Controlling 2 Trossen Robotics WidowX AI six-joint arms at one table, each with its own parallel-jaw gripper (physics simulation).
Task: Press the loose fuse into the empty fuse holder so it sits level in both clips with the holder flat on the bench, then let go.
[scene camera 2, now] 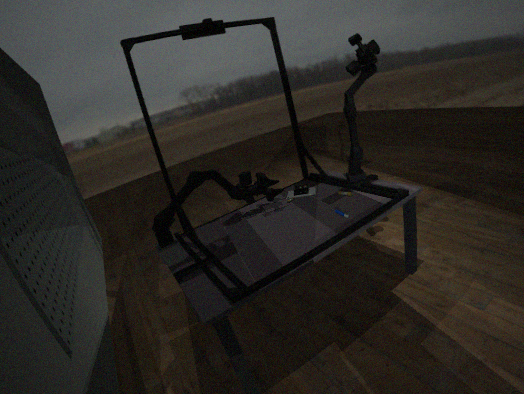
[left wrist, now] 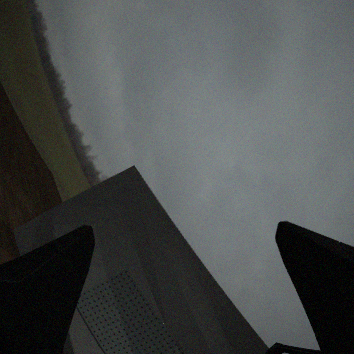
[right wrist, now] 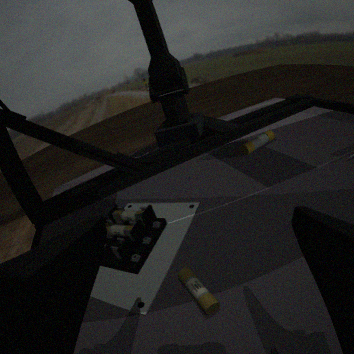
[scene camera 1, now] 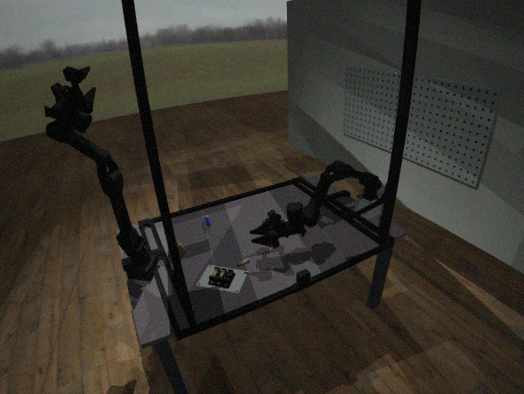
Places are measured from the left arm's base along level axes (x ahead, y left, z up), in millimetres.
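Where they show: left gripper, fingertip midpoint: (scene camera 2: 362, 41) (left wrist: 187, 235) (scene camera 1: 92, 77); right gripper, fingertip midpoint: (scene camera 2: 281, 185) (right wrist: 201, 222) (scene camera 1: 250, 236); left arm's base, origin of the base link: (scene camera 2: 355, 173) (right wrist: 178, 120) (scene camera 1: 141, 262); right arm's base, origin of the base link: (scene camera 2: 166, 243) (scene camera 1: 369, 196).
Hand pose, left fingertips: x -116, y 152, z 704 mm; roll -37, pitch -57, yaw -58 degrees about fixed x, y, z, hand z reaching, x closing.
Note:
Things, the pixels of their top centre, and the offset from my left fingertips. "spot": a spot on its surface instead.
- black fuse holder, middle of its top: (right wrist: 121, 223) (scene camera 1: 221, 271) (scene camera 2: 300, 187) dx +453, dy -148, dz -721 mm
- white plate, surface spot: (right wrist: 170, 252) spot: dx +467, dy -94, dz -755 mm
- loose yellow-capped fuse, middle of its top: (right wrist: 195, 285) (scene camera 1: 243, 261) (scene camera 2: 290, 198) dx +518, dy -53, dz -742 mm
- blue cylinder, middle of its top: (scene camera 2: 338, 210) (scene camera 1: 208, 222) dx +295, dy +219, dz -743 mm
The black fuse holder (scene camera 1: 221, 277) (scene camera 2: 302, 190) (right wrist: 142, 242) sits on a white plate (scene camera 1: 240, 283) (right wrist: 170, 252). In the right wrist view two fuses sit in it and the nearest position shows bare clips. A loose yellow-capped fuse (scene camera 1: 243, 261) (scene camera 2: 289, 200) (right wrist: 198, 291) lies on the bench beside the plate. My right gripper (scene camera 1: 254, 236) (scene camera 2: 278, 186) (right wrist: 201, 222) is open and empty above the bench, with the fuse below and between its fingers in the wrist view. My left gripper (scene camera 1: 74, 95) (scene camera 2: 362, 56) (left wrist: 187, 235) is open and empty, raised high above its base.
Another yellow-capped fuse (scene camera 1: 180, 246) (scene camera 2: 346, 193) (right wrist: 259, 142) lies farther off, near the left arm's base. A blue cylinder (scene camera 1: 208, 221) (scene camera 2: 341, 213) lies on the bench. Dark frame posts (scene camera 1: 150, 125) (scene camera 2: 147, 120) rise at the bench ends. The light is dim.

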